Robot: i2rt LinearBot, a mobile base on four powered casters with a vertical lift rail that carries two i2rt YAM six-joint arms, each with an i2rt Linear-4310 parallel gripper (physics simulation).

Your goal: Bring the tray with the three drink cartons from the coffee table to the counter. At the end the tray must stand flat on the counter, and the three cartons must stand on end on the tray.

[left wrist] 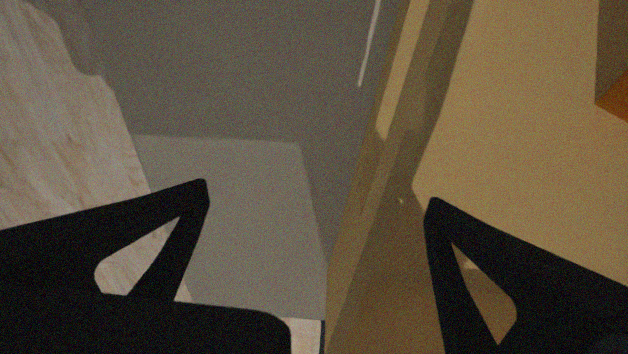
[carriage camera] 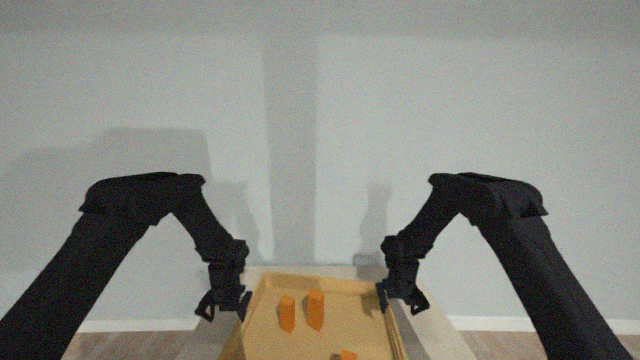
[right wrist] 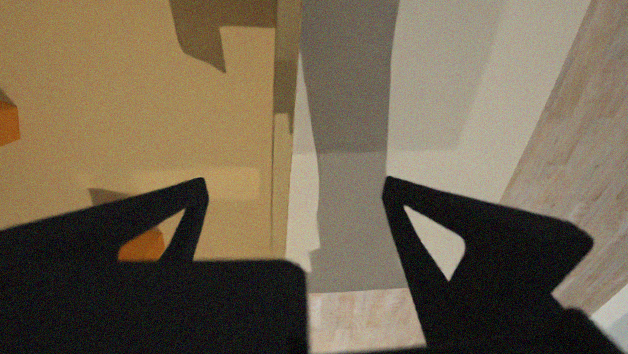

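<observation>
The tan tray lies on the pale coffee table. Two orange cartons stand on end in it. The top of a third carton shows at the bottom edge of the carriage view; its stance is hard to tell. My left gripper is open at the tray's left side wall, which runs between its fingers in the left wrist view. My right gripper is open at the right side wall, likewise between its fingers in view. Contact cannot be told. The counter does not show.
A grey wall rises behind the table, with a white baseboard at its foot. Wood floor shows beside the table. Arm shadows fall on the wall, table and tray.
</observation>
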